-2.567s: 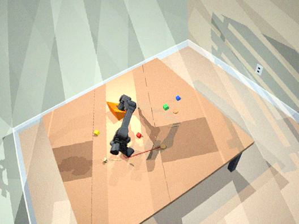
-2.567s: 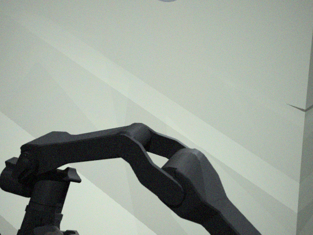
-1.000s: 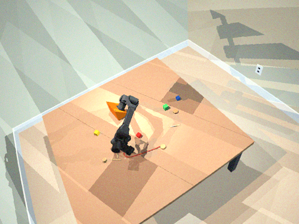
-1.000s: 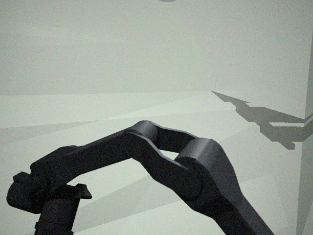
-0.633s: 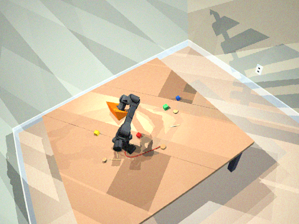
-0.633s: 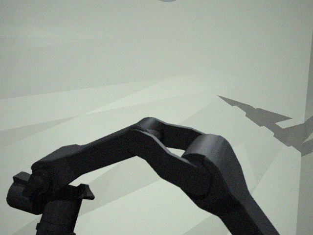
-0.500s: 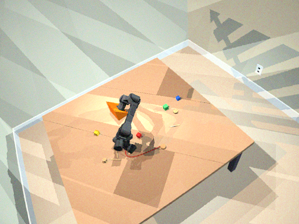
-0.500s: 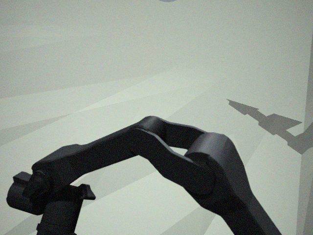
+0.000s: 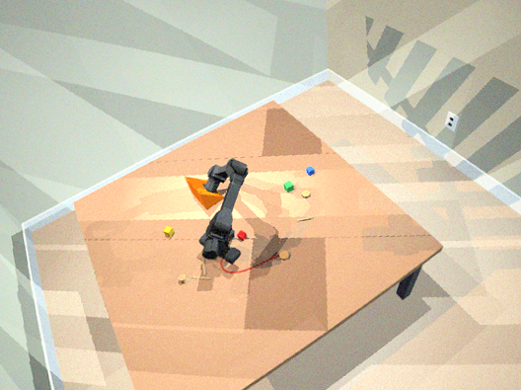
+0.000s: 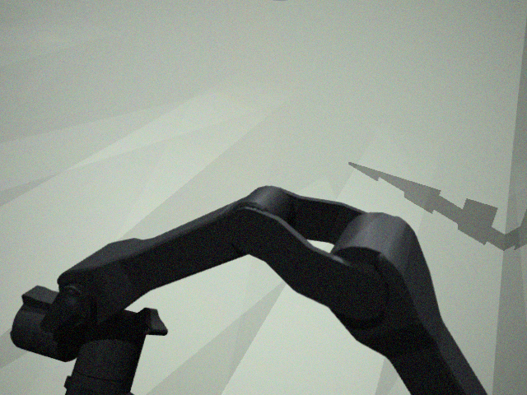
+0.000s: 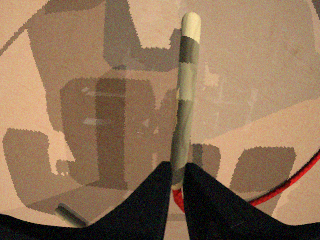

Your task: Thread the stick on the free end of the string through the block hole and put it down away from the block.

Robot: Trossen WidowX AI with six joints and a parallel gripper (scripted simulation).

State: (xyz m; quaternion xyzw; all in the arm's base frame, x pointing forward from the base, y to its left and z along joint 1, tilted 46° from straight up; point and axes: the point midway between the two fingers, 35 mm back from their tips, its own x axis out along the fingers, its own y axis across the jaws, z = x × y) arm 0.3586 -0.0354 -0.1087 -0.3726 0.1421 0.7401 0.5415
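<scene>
Right now my gripper tip is 120 mm to the right of the red cube and 60 mm past it. Round my gripper tip: blue cube (570 mm to the left, 200 mm behind); green cube (430 mm to the left, 170 mm behind); yellow cube (270 mm behind, 160 mm to the right).
</scene>
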